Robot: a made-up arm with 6 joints.
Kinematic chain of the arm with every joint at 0, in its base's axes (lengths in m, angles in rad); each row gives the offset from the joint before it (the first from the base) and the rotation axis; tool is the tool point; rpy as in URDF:
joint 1: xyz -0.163 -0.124 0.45 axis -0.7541 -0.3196 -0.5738
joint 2: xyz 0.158 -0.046 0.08 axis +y
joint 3: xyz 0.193 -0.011 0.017 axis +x
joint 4: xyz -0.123 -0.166 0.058 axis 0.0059 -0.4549 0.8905
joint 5: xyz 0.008 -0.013 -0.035 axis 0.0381 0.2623 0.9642
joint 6: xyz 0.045 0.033 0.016 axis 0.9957 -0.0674 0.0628
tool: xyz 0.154 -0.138 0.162 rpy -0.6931 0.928 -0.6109
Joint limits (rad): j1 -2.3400..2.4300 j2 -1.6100..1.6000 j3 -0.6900..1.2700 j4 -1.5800..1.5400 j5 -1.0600..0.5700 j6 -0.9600..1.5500
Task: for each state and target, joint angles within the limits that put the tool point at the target. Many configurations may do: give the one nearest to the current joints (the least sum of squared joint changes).
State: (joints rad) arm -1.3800 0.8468 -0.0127 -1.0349 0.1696 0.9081
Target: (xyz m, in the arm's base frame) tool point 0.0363 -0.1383 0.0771
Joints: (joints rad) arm -1.7119 0.8343 0.1059 -1.5687 0.1935 1.2949
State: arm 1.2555 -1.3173 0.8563 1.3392 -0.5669 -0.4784
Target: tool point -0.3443 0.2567 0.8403
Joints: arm 2.1527 -1.3736 0.9846 1.1135 -0.7486 0.0721
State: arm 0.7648 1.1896 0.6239 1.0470 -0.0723 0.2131
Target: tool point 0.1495 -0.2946 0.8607
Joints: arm 0.8727 0.7921 0.1513 1.2681 0.1095 0.0281
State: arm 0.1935 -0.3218 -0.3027 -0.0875 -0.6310 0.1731
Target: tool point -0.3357 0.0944 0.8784
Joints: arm 0.9395 -0.5705 -0.6900 -0.2163 -0.9847 -0.0386
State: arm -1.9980 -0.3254 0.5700 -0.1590 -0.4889 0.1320
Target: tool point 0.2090 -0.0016 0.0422
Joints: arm -1.7358 -0.3869 0.4186 -0.2800 -0.7480 0.1517
